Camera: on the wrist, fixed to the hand. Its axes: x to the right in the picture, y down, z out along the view.
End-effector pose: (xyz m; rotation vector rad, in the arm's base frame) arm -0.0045 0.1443 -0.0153 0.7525 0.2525 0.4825
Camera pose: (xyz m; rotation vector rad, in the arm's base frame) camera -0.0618 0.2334 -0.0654 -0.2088 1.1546 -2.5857
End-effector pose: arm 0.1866 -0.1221 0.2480 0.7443 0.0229 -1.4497
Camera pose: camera 0.2674 -0.0709 0.1804 -0.1111 -0.6605 1.4188
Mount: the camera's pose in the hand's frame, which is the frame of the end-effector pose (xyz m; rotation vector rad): -0.0020 0.0394 -0.1103 -0.2541 -0.0953 3.0247
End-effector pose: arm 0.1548 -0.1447 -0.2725 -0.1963 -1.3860 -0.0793
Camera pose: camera 0.2679 -0.1265 -0.2969 -2.1453 0.1083 2.1569
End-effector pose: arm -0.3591 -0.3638 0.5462 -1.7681 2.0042 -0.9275
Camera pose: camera -0.4569 -0.3320 0.6022 1.6999 1.7856 0.5724
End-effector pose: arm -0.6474 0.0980 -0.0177 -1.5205 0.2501 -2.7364
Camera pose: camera -0.7424 0.0745 -0.0821 0.0563 1.1855 -0.0493
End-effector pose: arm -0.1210 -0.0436 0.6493 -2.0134 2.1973 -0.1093
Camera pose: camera -0.1779 -0.0439 0.7517 2.1498 2.2152 0.4994
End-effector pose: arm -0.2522 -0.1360 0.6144 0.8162 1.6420 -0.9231
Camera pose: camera -0.2670 -0.0206 0.6280 1.5832 -0.7055 1.3330
